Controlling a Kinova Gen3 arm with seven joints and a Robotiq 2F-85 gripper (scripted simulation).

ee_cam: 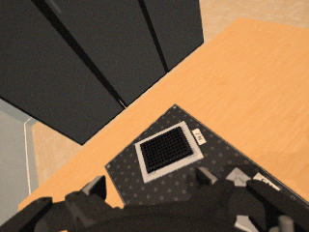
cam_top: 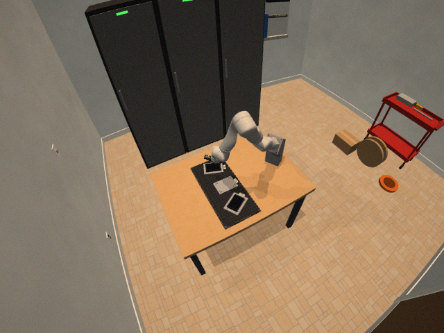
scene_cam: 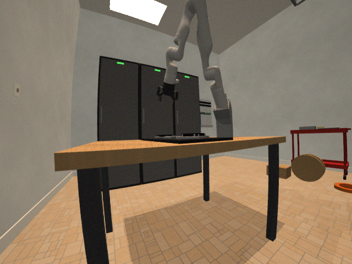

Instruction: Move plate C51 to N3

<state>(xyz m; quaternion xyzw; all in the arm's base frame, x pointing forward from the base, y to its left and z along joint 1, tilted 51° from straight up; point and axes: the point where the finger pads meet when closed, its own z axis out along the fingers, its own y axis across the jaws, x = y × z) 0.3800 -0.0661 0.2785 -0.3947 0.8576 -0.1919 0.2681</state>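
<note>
My hand is 20 mm short of the plate nest N2, 140 mm to the left of it and 250 mm above it. From my hand the other things lie so: landing nest N3 (70 mm behind, 40 mm to the left, 250 mm below).
</note>
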